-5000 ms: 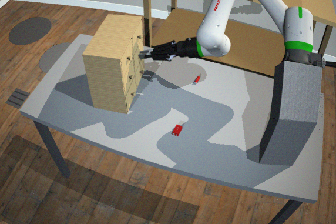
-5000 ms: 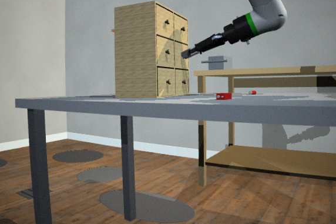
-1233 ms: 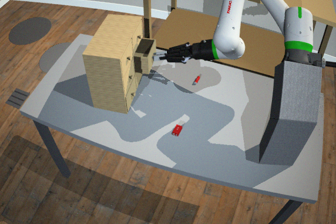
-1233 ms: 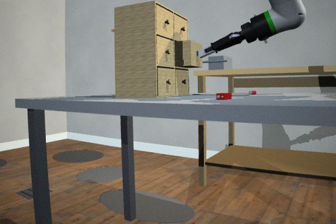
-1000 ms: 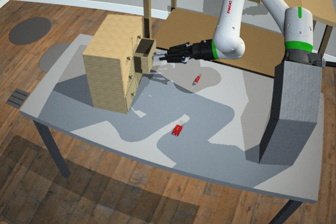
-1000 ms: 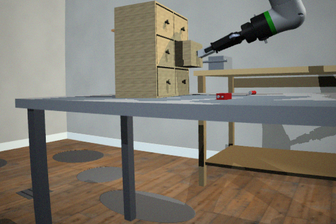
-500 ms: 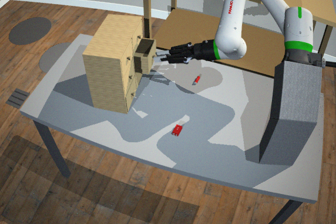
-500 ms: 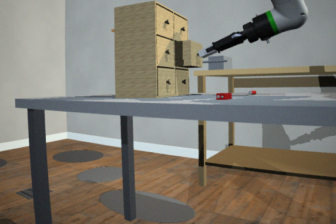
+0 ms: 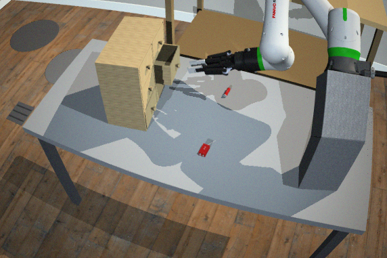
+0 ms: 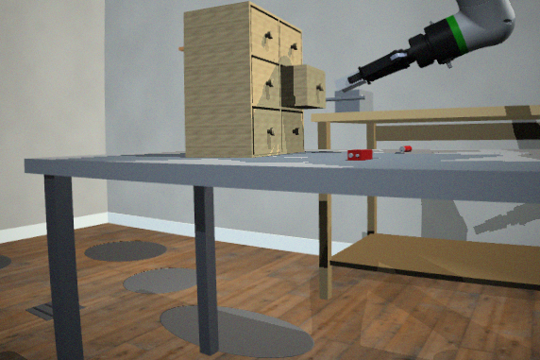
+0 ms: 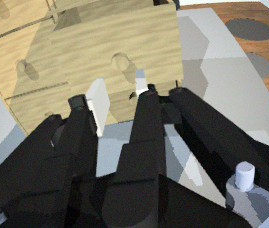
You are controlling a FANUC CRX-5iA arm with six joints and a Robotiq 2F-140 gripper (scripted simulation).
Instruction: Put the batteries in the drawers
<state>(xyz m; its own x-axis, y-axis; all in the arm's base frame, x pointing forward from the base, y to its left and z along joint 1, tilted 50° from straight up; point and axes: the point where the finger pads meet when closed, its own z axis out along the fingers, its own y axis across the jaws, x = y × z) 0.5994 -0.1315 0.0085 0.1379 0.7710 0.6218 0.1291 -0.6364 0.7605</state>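
My hand is 12 cm past the red nine-volt battery, 27 cm to the right of it and 16 cm above it.
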